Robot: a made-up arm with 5 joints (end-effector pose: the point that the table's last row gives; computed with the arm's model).
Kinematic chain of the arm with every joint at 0, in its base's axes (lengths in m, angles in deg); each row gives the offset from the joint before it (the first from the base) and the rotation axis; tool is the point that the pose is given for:
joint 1: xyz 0 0 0.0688 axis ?
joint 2: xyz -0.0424 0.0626 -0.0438 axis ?
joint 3: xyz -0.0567 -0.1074 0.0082 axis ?
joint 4: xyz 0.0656 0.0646 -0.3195 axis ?
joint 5: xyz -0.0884 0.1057 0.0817 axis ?
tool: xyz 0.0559 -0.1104 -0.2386
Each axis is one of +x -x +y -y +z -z.
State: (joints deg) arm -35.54 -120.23 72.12 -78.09 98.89
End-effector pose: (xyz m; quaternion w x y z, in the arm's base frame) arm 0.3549 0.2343 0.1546 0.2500 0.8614 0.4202 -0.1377
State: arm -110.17 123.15 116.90 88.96 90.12
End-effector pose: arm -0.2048 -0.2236 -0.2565 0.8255 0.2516 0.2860 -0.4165
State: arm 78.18 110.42 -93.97 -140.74 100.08
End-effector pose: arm -0.2756 -0.1869 0.2525 0.2519 0.4636 -0.7554 -0.3886
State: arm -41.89 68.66 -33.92 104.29 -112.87
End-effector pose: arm -0.1032 0.1295 0.0868 0.0810 -0.7680 0.6348 0.0261
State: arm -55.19 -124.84 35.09 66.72 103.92
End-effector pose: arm 0.4186 0.1028 0.1395 0.7309 -0.2381 -0.3390 0.5424
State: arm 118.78 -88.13 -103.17 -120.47 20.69
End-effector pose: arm 0.1861 0.0642 0.3287 0.2859 0.1507 0.9425 -0.0851
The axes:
joint 1: -x
joint 2: +y
joint 3: +z
joint 4: +y
joint 5: +z

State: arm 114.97 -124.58 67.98 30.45 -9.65
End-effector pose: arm 0.3757 0.1154 0.1028 0.1076 0.7480 0.2883 -0.5880
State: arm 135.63 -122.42 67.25 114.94 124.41
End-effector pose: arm 0.3240 -0.1511 0.2181 0.0192 0.6801 -0.7186 0.1437
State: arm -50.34 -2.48 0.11 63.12 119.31
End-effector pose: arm -0.1669 0.4646 -0.0200 0.2089 0.5792 -0.0858 0.7833
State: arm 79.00 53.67 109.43 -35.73 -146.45
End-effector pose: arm -0.6505 -0.1713 0.1614 0.6063 -0.3968 0.2033 -0.6585
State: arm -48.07 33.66 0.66 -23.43 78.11
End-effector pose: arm -0.2067 0.4535 -0.1244 0.6797 0.3670 -0.1956 0.6042
